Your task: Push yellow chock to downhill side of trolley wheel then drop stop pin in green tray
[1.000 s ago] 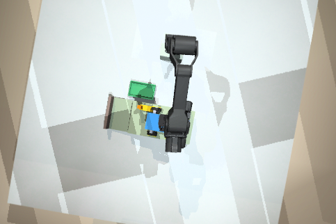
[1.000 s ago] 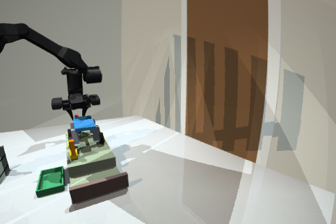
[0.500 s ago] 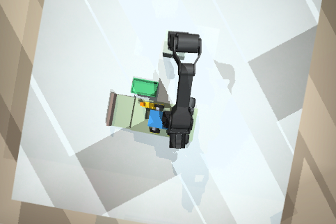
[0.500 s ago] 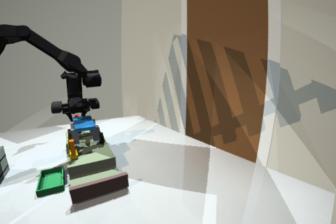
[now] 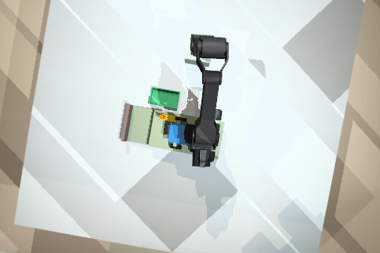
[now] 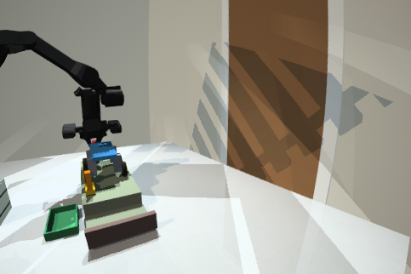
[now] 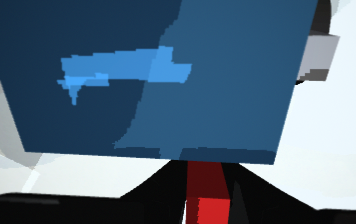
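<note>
Right now the green tray is 110 mm behind my gripper tip, 220 mm to the right of it and 130 mm below it. Round my gripper tip: red-headed stop pin right at my gripper tip; yellow chock 30 mm behind, 180 mm to the right, 40 mm below; blue trolley 20 mm ahead, 90 mm to the right, 20 mm below.
</note>
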